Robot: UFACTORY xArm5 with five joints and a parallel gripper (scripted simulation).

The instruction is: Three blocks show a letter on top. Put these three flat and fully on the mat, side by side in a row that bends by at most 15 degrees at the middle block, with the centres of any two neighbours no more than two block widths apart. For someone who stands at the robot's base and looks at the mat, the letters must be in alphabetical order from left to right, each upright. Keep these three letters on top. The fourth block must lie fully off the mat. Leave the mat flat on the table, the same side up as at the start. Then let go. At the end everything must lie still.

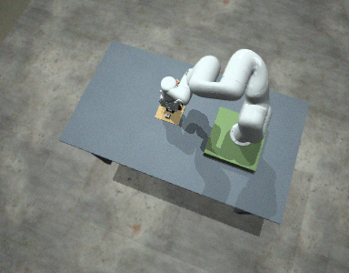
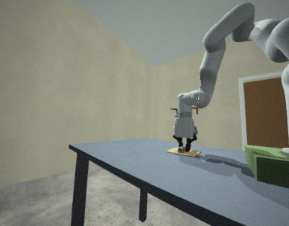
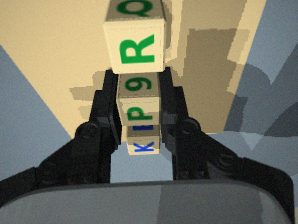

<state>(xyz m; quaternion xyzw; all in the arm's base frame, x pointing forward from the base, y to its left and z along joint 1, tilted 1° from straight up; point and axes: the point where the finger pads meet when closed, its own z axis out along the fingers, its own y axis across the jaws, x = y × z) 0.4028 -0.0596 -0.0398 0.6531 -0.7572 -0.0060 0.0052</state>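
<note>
My hand is 1 cm above the block. Round my hand: mat: 2 cm below.
</note>
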